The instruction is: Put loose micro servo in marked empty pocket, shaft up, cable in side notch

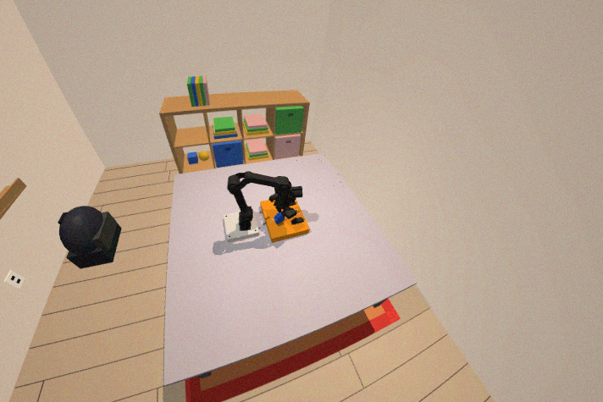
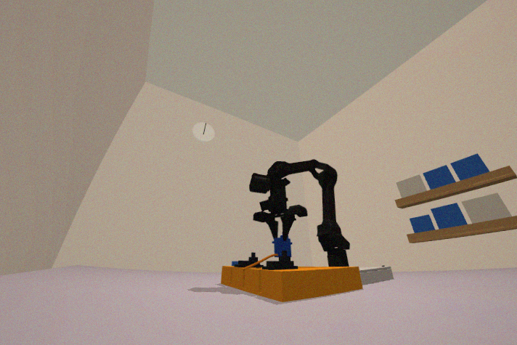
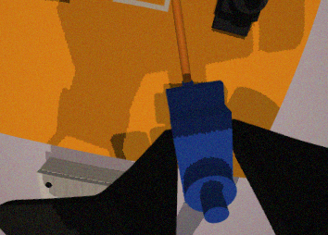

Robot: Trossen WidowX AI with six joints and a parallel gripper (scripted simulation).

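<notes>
The orange deck is 1 cm behind my gripper tip, 5 cm to the left of it and 10 cm below it.
</notes>
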